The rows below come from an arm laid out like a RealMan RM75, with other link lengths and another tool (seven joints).
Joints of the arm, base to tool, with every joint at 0 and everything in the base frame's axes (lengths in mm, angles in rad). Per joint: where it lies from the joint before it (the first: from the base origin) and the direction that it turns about. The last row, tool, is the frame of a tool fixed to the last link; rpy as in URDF.
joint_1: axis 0 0 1 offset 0 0 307.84
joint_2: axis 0 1 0 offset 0 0 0
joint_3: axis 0 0 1 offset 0 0 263.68
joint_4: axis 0 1 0 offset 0 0 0
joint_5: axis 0 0 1 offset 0 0 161.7
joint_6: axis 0 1 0 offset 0 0 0
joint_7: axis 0 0 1 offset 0 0 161.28
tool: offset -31 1 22 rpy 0.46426 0 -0.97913
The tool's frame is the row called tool.
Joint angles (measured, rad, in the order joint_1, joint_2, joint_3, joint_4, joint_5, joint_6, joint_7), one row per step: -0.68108 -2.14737 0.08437 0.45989 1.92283 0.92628 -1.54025; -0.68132 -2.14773 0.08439 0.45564 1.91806 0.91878 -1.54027; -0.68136 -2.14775 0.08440 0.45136 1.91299 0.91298 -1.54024; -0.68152 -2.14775 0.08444 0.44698 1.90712 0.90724 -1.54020; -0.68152 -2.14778 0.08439 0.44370 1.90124 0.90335 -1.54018; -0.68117 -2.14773 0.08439 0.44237 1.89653 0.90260 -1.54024; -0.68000 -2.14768 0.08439 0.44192 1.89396 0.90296 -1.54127; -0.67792 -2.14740 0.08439 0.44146 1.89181 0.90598 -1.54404; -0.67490 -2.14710 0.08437 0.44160 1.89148 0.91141 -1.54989; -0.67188 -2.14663 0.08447 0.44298 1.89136 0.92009 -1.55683; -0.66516 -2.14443 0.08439 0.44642 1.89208 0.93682 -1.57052; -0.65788 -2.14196 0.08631 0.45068 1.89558 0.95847 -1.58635; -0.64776 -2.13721 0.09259 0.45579 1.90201 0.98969 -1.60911
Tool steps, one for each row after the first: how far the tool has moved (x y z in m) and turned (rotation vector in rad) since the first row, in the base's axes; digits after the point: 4 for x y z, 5 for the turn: -0.0006 0.0002 -0.0005 0.00190 -0.00372 0.00743; -0.0011 0.0003 -0.0009 0.00388 -0.00801 0.01357; -0.0015 0.0005 -0.0012 0.00632 -0.01288 0.01965; -0.0017 0.0007 -0.0012 0.00918 -0.01774 0.02422; -0.0017 0.0009 -0.0010 0.01193 -0.02156 0.02600; -0.0020 0.0007 -0.0008 0.01346 -0.02462 0.02762; -0.0021 0.0002 -0.0006 0.01428 -0.02983 0.02835; -0.0022 -0.0007 -0.0005 0.01360 -0.03712 0.02874; -0.0018 -0.0016 -0.0001 0.01297 -0.04538 0.02639; -0.0018 -0.0033 0.0013 0.01243 -0.05947 0.02282; -0.0011 -0.0055 0.0024 0.00783 -0.07363 0.01478; 0.0001 -0.0088 0.0036 -0.00294 -0.09112 0.00116
